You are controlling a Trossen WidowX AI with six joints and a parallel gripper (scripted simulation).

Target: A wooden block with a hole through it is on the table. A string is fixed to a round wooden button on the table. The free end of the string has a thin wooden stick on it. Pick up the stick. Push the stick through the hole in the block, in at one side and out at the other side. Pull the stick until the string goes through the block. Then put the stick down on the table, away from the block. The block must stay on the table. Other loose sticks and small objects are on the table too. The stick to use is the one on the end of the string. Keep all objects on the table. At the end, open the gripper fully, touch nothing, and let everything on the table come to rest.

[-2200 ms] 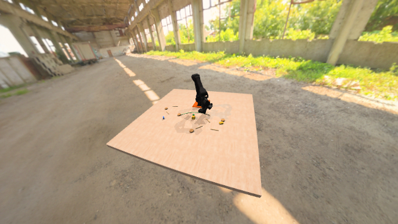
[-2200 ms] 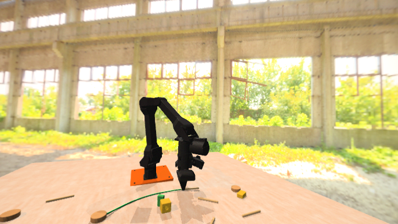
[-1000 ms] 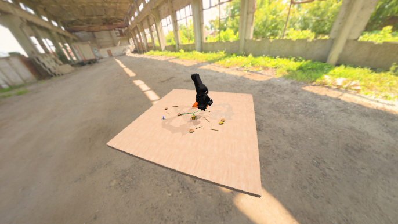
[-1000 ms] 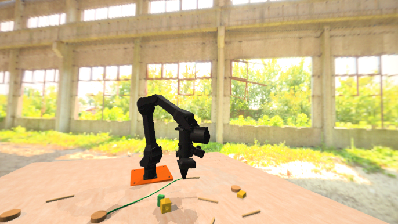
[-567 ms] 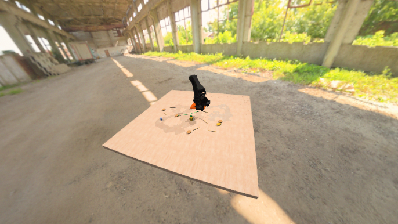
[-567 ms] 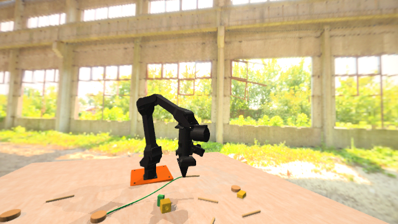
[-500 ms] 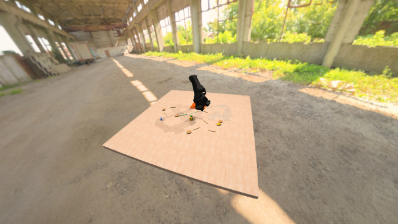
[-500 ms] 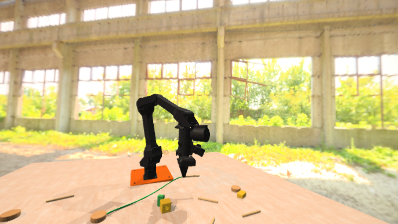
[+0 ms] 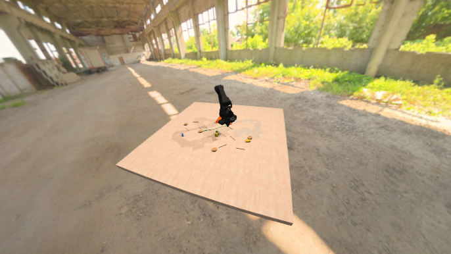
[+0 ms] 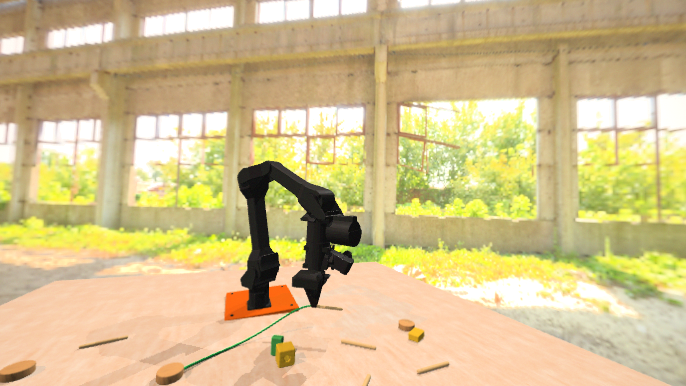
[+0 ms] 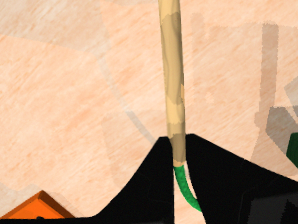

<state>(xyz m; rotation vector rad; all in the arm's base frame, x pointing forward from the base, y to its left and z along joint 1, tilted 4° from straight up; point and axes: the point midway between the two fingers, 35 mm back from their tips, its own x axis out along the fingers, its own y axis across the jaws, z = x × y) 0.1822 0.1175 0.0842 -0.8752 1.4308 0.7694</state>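
The small green block is 7 cm ahead of my gripper tip, 9 cm to the right of it and 4 cm below it. Also, from my gripper tip: small blue piece 19 cm ahead, 42 cm to the right, 5 cm below; thin wooden stick 1 cm ahead, 1 cm to the left.
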